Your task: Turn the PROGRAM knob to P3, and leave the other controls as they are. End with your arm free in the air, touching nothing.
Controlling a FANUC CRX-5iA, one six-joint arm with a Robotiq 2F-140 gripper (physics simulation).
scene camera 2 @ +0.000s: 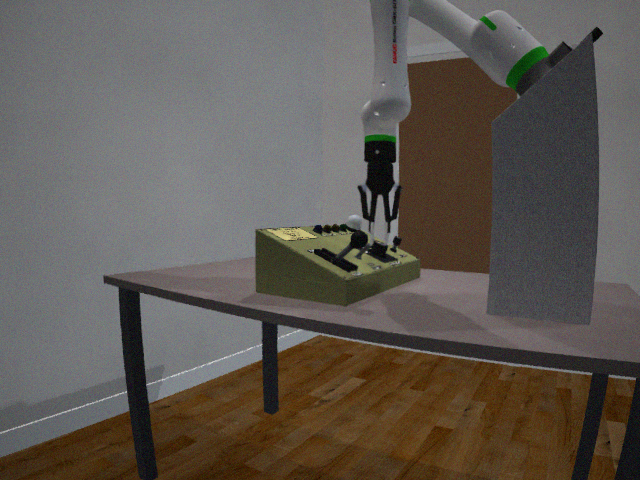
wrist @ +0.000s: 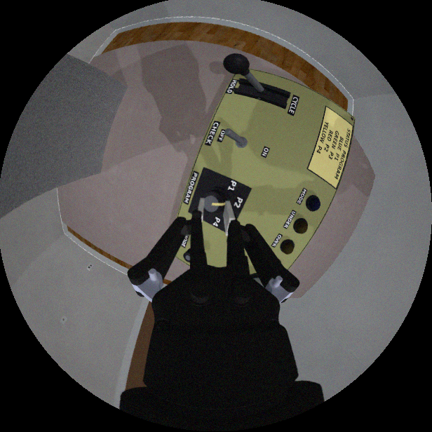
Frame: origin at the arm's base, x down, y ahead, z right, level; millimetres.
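Seen in the pictures: gripper, fingertip midpoint: (scene camera 2: 379,244); arm's base at its link origin: (scene camera 2: 550,92).
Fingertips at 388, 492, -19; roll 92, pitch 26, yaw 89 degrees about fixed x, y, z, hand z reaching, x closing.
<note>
Offsets run from my fingertips to a thing's top centre, as dx, dy, dz. Level surfaces: height alone.
The PROGRAM knob {-11, -4, -3} (scene camera 2: 378,249) (wrist: 209,203) is a round dark knob with a yellow pointer line, on a black square plate (wrist: 241,190) of the green sloped console (scene camera 2: 299,279) (wrist: 270,125). In the wrist view the pointer is directed toward the P2 label. P1 and P4 also show; the P3 label is hidden behind a finger. My gripper (scene camera 2: 379,241) (wrist: 213,206) points down with its pale fingertips close on either side of the knob, and is shut on it. Exact contact is hard to see.
A ball-topped lever {-50, -109, -226} (scene camera 2: 358,238) (wrist: 236,63) stands at the HOLD end of its slot. The CHECK toggle (wrist: 236,137) leans toward OFF. A small black control {-19, +23, +114} (scene camera 2: 397,240) (wrist: 187,256) is close to one finger. A tall grey panel (scene camera 2: 542,196) (wrist: 55,120) stands on the table {dx +115} (scene camera 2: 217,279).
</note>
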